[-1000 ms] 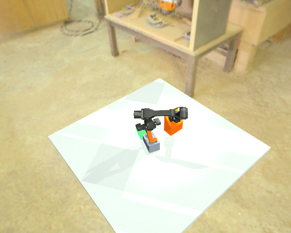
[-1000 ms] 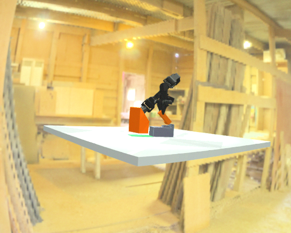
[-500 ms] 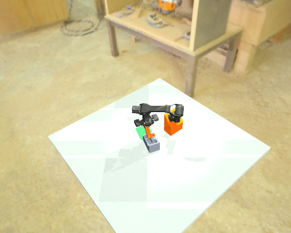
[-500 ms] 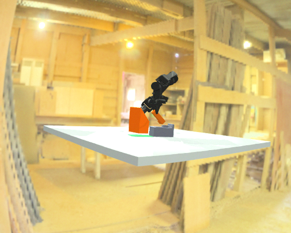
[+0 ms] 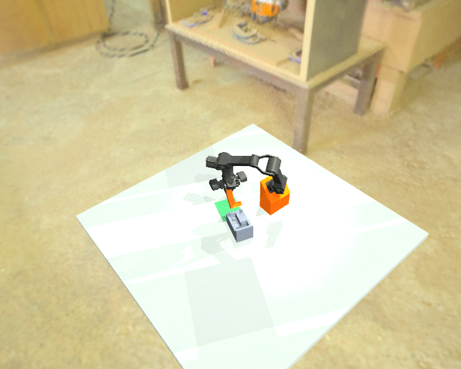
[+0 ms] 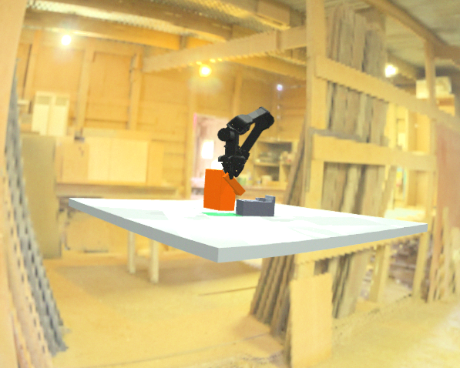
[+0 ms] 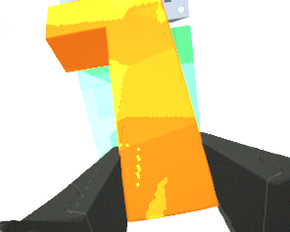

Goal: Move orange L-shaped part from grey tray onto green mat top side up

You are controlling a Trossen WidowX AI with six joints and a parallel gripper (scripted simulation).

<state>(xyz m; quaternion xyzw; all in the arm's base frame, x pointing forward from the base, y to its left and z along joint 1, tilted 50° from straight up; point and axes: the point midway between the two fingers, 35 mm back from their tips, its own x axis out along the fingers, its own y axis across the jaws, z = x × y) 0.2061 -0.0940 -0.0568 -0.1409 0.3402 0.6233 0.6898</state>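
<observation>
My gripper tip is 170 mm above the green mat, 20 mm to the left of it and 10 mm past it. The rest, counted from my gripper tip: orange L-shaped part: 30 mm to the left, 30 mm below, 10 mm behind.
</observation>
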